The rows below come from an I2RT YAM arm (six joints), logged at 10 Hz.
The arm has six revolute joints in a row. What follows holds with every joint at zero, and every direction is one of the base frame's. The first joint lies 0.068 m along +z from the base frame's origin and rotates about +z. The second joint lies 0.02 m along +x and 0.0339 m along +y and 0.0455 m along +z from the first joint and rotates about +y. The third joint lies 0.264 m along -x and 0.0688 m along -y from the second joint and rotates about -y. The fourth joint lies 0.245 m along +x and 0.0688 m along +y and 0.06 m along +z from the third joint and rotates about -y. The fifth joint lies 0.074 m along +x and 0.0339 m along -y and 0.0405 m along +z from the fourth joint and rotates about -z. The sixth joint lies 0.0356 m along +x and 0.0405 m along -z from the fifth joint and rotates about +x. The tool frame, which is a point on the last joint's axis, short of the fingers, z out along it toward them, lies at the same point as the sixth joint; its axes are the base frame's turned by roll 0, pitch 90 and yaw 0 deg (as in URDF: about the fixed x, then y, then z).
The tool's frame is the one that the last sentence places.
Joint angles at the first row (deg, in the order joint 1, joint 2, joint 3, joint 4, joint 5, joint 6):
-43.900, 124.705, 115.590, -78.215, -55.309, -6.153
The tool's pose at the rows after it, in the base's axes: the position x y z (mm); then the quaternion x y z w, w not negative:
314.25, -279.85, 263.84, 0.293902, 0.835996, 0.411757, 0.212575
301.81, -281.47, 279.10, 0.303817, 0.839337, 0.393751, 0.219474
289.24, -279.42, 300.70, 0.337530, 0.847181, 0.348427, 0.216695
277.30, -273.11, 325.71, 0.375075, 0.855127, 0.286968, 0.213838
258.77, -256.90, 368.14, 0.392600, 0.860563, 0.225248, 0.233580
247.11, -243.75, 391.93, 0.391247, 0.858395, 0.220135, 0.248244
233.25, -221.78, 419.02, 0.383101, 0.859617, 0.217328, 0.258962
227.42, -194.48, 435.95, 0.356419, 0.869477, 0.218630, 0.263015
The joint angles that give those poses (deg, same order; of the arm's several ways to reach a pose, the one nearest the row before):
-45.670, 123.678, 115.590, -80.465, -55.200, -6.174
-46.981, 121.338, 115.590, -81.471, -53.539, -5.780
-47.790, 117.798, 115.657, -81.340, -48.118, -1.431
-47.987, 113.930, 116.293, -81.452, -40.752, 3.442
-47.964, 108.662, 119.132, -83.833, -34.523, 6.285
-47.944, 106.016, 121.315, -86.564, -34.567, 6.939
-47.156, 102.846, 124.155, -90.869, -34.588, 7.312
-44.402, 99.612, 124.703, -93.492, -34.523, 6.962

